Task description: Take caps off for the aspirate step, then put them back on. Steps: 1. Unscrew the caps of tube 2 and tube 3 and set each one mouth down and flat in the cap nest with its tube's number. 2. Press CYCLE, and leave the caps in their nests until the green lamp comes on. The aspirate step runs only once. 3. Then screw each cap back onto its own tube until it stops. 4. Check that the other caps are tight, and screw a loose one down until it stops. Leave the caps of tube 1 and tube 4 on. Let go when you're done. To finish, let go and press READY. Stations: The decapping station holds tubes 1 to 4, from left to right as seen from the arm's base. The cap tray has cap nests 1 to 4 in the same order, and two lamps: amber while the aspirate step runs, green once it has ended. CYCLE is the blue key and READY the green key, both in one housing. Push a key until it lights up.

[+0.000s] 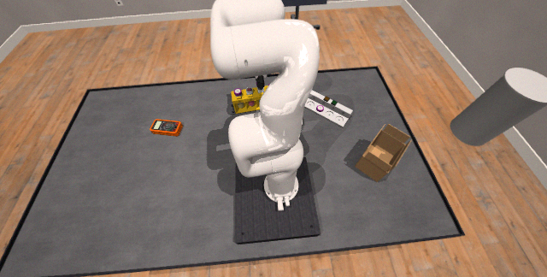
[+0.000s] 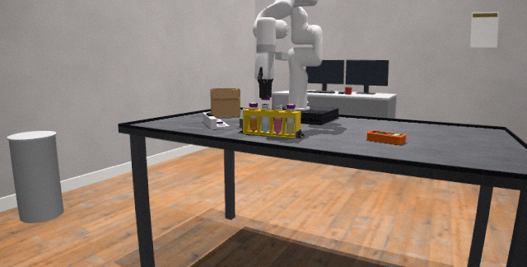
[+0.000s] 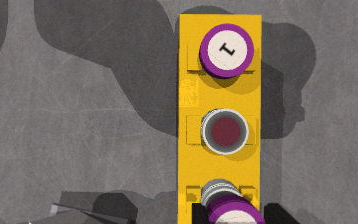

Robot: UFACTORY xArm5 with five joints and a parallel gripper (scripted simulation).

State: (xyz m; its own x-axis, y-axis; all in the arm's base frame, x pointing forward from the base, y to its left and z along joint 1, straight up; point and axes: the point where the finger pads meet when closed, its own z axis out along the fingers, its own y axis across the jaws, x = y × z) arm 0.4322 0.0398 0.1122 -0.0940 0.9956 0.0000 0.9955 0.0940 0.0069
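The blue cycle key lies 15 cm behind my hand, 9 cm to the right of it and 10 cm below it. The rest, counted from my hand: green ready key 15 cm behind, 13 cm to the right, 10 cm below; then grey key housing 13 cm behind, 11 cm to the right, 11 cm below.
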